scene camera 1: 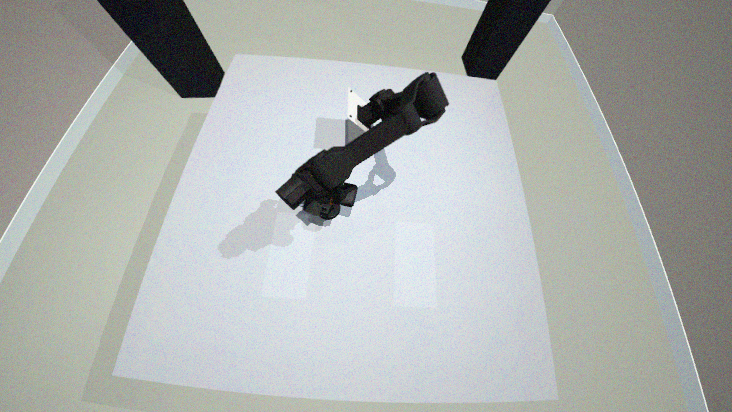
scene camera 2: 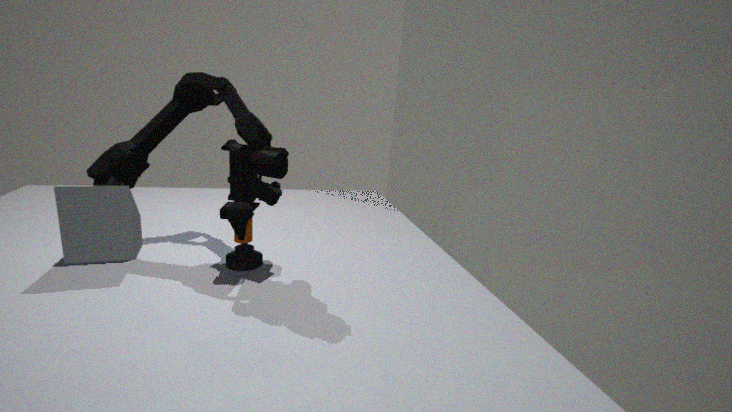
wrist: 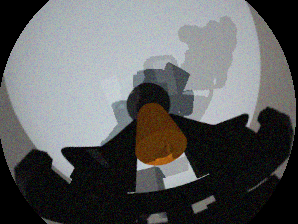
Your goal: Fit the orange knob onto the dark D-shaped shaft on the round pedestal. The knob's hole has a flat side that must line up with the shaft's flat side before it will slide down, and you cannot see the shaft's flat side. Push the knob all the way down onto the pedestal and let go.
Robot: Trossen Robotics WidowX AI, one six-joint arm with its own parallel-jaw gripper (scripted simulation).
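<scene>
I can see my gripper in scene camera 1 [326, 200] and also in scene camera 2 [243, 236]. My gripper is there for me in the wrist view [152, 119] as well.
</scene>
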